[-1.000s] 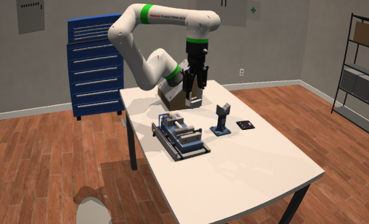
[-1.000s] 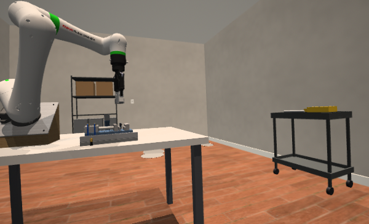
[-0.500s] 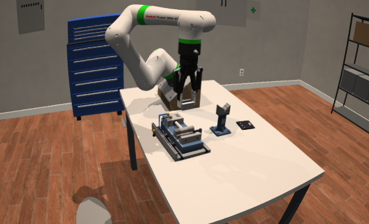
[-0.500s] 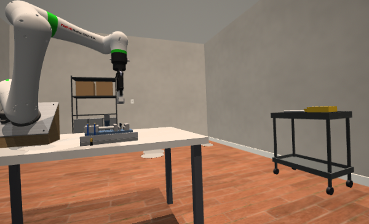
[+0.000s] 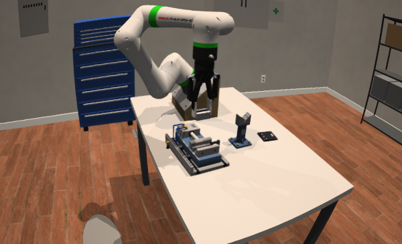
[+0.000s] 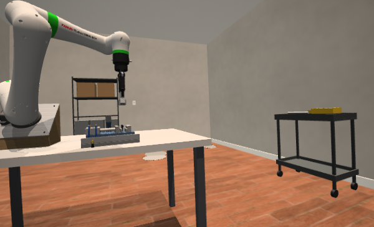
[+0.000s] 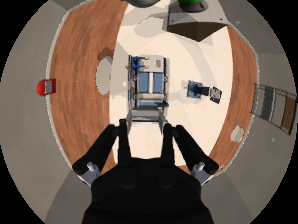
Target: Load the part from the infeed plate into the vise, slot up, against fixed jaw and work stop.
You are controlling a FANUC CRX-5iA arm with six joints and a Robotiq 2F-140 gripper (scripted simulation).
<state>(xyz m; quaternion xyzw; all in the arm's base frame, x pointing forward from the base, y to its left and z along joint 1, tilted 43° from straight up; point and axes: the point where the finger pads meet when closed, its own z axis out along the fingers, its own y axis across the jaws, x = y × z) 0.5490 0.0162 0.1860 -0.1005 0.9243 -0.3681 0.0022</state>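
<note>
My hand is 2 cm above the part. Also, from my hand: dark infeed plate: 14 cm behind, 43 cm to the left, 26 cm below.
</note>
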